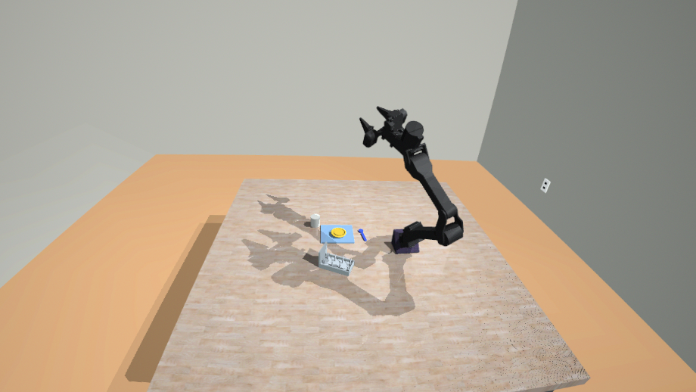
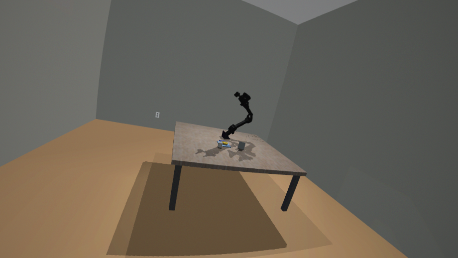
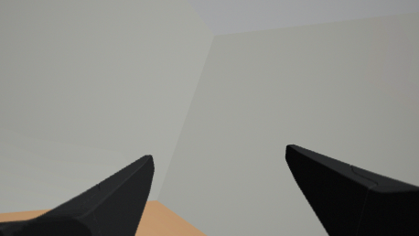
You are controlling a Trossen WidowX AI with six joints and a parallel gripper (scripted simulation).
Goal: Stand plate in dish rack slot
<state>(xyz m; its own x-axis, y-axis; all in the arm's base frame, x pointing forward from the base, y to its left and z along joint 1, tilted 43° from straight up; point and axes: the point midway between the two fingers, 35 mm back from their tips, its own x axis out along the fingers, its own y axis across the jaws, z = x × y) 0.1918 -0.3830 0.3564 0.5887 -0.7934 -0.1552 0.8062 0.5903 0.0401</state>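
Right now the yellow plate is 7 cm ahead of my gripper tip, 6 cm to the right of it and 56 cm below it. Round my gripper tip: grey dish rack: 11 cm ahead, 14 cm to the left, 56 cm below; blue utensil: 4 cm behind, 6 cm to the right, 58 cm below; white cup: 17 cm ahead, 15 cm to the right, 56 cm below.
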